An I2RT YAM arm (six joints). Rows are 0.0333 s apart.
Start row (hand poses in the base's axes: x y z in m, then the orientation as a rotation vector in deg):
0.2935 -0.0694 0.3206 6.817 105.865 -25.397
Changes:
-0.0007 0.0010 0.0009 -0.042 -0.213 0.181
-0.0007 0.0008 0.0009 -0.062 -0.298 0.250
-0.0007 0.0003 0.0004 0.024 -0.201 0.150
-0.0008 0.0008 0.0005 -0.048 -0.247 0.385
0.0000 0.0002 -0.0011 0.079 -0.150 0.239
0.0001 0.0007 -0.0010 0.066 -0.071 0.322
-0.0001 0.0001 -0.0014 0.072 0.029 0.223
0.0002 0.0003 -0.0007 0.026 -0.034 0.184
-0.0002 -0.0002 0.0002 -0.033 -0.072 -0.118
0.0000 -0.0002 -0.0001 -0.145 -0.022 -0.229
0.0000 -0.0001 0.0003 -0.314 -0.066 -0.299
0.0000 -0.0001 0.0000 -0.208 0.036 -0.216
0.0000 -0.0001 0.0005 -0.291 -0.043 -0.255
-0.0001 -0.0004 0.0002 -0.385 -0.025 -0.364
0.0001 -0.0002 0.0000 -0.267 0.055 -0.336
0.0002 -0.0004 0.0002 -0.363 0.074 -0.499
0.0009 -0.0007 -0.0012 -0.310 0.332 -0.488
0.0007 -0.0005 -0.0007 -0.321 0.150 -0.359
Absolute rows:
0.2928 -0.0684 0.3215 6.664 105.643 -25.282
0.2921 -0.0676 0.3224 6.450 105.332 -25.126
0.2914 -0.0673 0.3228 6.368 105.138 -24.974
0.2906 -0.0665 0.3233 6.030 104.878 -24.717
0.2906 -0.0663 0.3222 5.894 104.745 -24.459
0.2907 -0.0656 0.3212 5.658 104.684 -24.164
0.2906 -0.0655 0.3198 5.497 104.724 -23.945
0.2908 -0.0652 0.3191 5.353 104.693 -23.788
0.2906 -0.0654 0.3193 5.452 104.617 -23.893
0.2906 -0.0656 0.3192 5.566 104.567 -24.183
0.2906 -0.0657 0.3195 5.636 104.436 -24.671
0.2906 -0.0658 0.3195 5.683 104.427 -25.016
0.2906 -0.0659 0.3200 5.725 104.321 -25.454
0.2905 -0.0663 0.3202 5.798 104.212 -26.056
0.2906 -0.0665 0.3202 5.910 104.208 -26.542
0.2908 -0.0669 0.3204 6.100 104.201 -27.232
0.2917 -0.0676 0.3192 6.260 104.457 -27.900
0.2924 -0.0681 0.3185 6.336 104.528 -28.464

